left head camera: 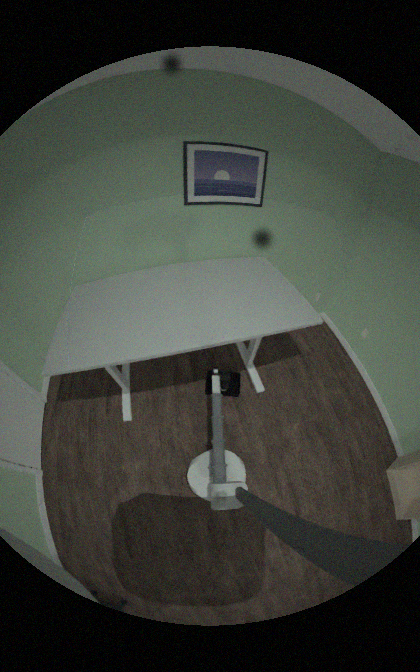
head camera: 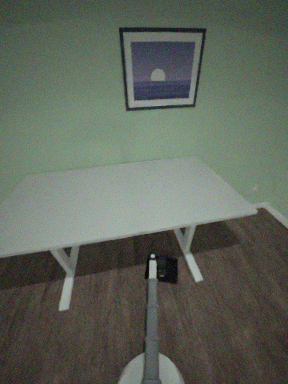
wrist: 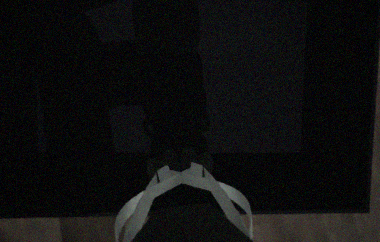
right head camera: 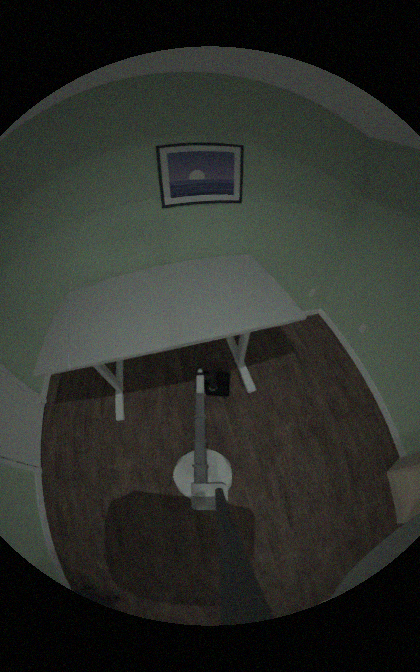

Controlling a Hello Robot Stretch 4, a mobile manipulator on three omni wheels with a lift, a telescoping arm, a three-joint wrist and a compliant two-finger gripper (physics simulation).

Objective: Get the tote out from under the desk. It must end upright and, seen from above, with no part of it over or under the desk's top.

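Frame: origin at the robot's base, x ahead, y left, z up, level; millimetres.
Seen in the pictures: gripper, fingertip midpoint: [left head camera: 222, 392] [head camera: 161, 278] [wrist: 179, 161].
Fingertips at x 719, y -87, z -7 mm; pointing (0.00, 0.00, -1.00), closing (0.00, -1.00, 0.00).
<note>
A point is followed by its place in that frame.
The black tote [head camera: 171, 270] {x 807, y -191, z -24 mm} [left head camera: 233, 391] {x 732, y -192, z -26 mm} [right head camera: 223, 383] [wrist: 340, 100] {x 767, y -234, z 39 mm} stands on the floor, seemingly upright, between the desk's two feet and nearer the right one. In the head view it shows below the front edge of the white desk [head camera: 115, 200] {x 793, y 238, z 923 mm} [left head camera: 185, 315] {x 732, y 166, z 923 mm} [right head camera: 175, 312], slightly behind a line joining the front ends of the feet. How much lies under the top is hard to tell. My gripper [wrist: 179, 161] {x 719, y -87, z -7 mm} points down over the tote, near its close side, fingertips together. The dark picture hides whether they touch it. The arm's end covers the tote's left part in the head views.
The desk's left foot [head camera: 65, 295] [left head camera: 127, 404] [right head camera: 119, 406] and right foot [head camera: 193, 268] [left head camera: 256, 380] [right head camera: 247, 380] flank the tote. My extended arm [head camera: 152, 320] {x 312, y -1, z 416 mm} [left head camera: 217, 430] {x 295, y 1, z 416 mm} [right head camera: 200, 430] reaches toward it. A tan box [left head camera: 406, 487] {x -885, y -2115, z 73 mm} [right head camera: 406, 490] stands at the far right.
</note>
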